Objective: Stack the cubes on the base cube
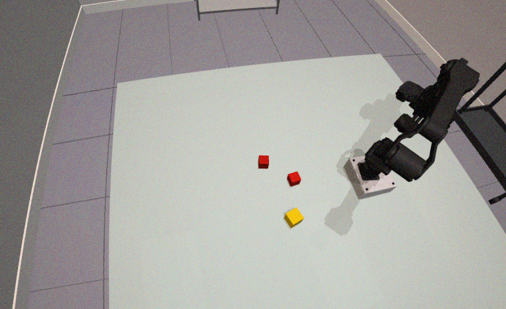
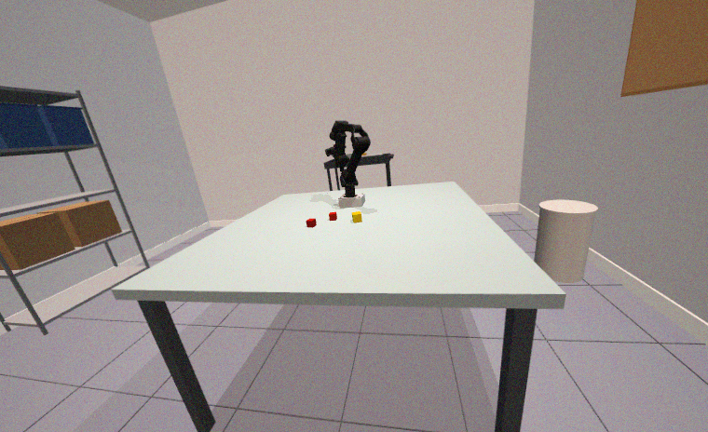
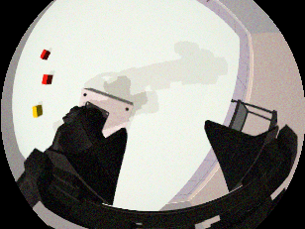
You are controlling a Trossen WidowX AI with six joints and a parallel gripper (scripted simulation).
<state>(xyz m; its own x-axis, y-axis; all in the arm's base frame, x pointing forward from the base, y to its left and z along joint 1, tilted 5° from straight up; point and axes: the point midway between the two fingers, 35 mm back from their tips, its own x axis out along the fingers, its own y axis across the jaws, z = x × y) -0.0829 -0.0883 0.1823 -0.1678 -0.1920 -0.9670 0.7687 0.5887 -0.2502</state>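
My gripper tip is 440 mm short of the red cube, 10 mm to the right of it and 180 mm above it. From my gripper tip the other things lie so: yellow base cube (370 mm ahead, 210 mm to the left, 180 mm below).
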